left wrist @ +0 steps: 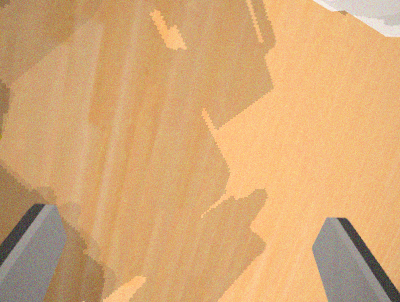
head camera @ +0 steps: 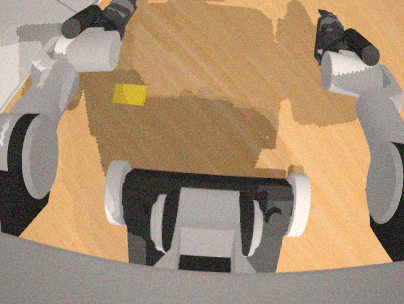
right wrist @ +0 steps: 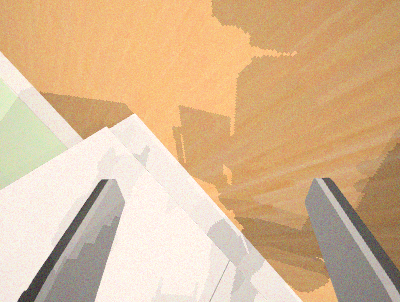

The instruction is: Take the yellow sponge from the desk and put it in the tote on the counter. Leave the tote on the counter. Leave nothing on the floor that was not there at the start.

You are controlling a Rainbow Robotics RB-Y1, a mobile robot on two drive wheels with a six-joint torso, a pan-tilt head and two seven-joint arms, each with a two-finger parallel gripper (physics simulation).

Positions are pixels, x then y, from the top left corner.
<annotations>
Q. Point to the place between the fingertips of my left gripper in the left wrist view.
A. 193, 227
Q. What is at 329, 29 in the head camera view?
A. My right gripper.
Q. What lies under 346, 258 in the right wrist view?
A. My right gripper.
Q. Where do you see a white counter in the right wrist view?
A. At 171, 233
</annotations>
